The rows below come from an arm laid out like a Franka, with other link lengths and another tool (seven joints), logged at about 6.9 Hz.
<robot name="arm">
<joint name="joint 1" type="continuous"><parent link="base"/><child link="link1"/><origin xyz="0 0 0.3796" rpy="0 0 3.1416"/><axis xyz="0 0 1"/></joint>
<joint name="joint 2" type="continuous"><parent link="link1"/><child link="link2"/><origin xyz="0 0 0" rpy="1.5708 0 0"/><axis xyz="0 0 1"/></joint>
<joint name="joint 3" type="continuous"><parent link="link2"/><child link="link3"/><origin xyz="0 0.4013 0" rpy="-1.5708 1.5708 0"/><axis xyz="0 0 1"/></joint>
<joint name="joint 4" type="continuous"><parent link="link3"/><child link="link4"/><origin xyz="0 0.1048 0" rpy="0 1.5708 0"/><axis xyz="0 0 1"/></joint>
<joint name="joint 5" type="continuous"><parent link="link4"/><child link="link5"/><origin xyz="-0.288 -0.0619 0" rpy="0 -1.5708 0"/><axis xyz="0 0 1"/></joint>
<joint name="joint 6" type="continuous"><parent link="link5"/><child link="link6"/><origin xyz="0 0 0" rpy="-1.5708 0 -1.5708"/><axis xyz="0 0 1"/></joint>
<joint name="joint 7" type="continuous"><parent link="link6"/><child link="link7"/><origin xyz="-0.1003 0 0" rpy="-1.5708 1.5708 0"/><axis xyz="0 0 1"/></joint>
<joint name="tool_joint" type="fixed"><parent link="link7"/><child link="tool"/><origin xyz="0.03 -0.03 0.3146" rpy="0.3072 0 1.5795"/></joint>
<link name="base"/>
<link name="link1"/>
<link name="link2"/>
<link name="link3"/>
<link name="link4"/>
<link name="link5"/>
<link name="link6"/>
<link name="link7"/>
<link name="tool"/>
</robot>
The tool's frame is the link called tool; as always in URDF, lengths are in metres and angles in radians. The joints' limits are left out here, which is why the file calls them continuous.
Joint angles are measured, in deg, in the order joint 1, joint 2, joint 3, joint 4, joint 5, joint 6, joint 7. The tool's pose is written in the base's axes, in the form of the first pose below.
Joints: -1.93, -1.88, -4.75, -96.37, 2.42, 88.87, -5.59
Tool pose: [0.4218 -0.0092 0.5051], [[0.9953 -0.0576 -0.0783], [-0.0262 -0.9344 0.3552], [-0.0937 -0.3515 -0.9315]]
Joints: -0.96, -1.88, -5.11, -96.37, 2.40, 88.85, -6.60
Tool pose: [0.4213 -0.0054 0.5051], [[0.9957 -0.0310 -0.0878], [0.0021 -0.9351 0.3543], [-0.0931 -0.3529 -0.9310]]
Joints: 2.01, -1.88, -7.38, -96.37, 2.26, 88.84, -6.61
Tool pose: [0.4212 -0.0011 0.5049], [[0.9955 -0.0194 -0.0926], [0.0145 -0.9358 0.3521], [-0.0935 -0.3519 -0.9314]]
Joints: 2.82, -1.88, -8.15, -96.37, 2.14, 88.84, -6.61
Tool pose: [0.4211 -0.0015 0.5048], [[0.9955 -0.0186 -0.0931], [0.0153 -0.9364 0.3505], [-0.0937 -0.3503 -0.9319]]
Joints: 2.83, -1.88, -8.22, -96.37, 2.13, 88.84, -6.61
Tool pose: [0.4211 -0.0020 0.5048], [[0.9955 -0.0196 -0.0928], [0.0142 -0.9365 0.3505], [-0.0938 -0.3502 -0.9320]]
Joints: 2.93, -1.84, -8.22, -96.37, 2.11, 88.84, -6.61
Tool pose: [0.4212 -0.0014 0.5045], [[0.9954 -0.0182 -0.0941], [0.0159 -0.9366 0.3500], [-0.0945 -0.3499 -0.9320]]
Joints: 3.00, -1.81, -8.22, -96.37, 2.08, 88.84, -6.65
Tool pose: [0.4212 -0.0011 0.5043], [[0.9953 -0.0166 -0.0953], [0.0178 -0.9368 0.3493], [-0.0950 -0.3494 -0.9321]]
